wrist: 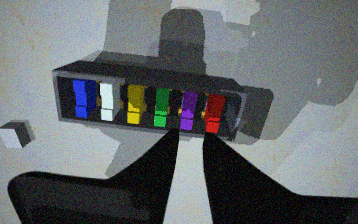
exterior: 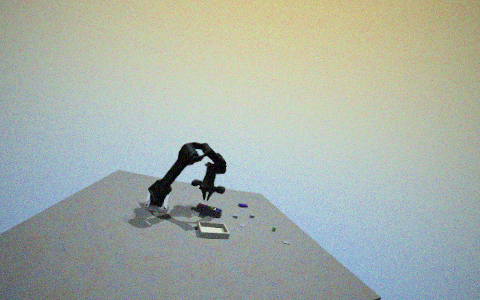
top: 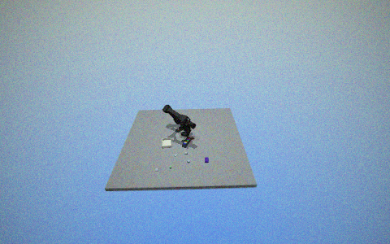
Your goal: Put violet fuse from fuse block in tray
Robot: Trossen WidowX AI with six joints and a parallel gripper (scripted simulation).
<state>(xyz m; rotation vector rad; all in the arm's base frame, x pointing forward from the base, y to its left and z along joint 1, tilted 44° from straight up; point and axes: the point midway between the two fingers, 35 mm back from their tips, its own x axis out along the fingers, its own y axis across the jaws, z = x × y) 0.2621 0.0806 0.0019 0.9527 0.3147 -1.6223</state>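
Right now my gripper tip is 5 cm above the violet fuse. From my gripper tip the other things lie so: green fuse 2 cm ahead, 1 cm to the right, 5 cm below; yellow fuse 4 cm ahead, 2 cm to the right, 5 cm below; red fuse 2 cm behind, 1 cm to the left, 5 cm below.
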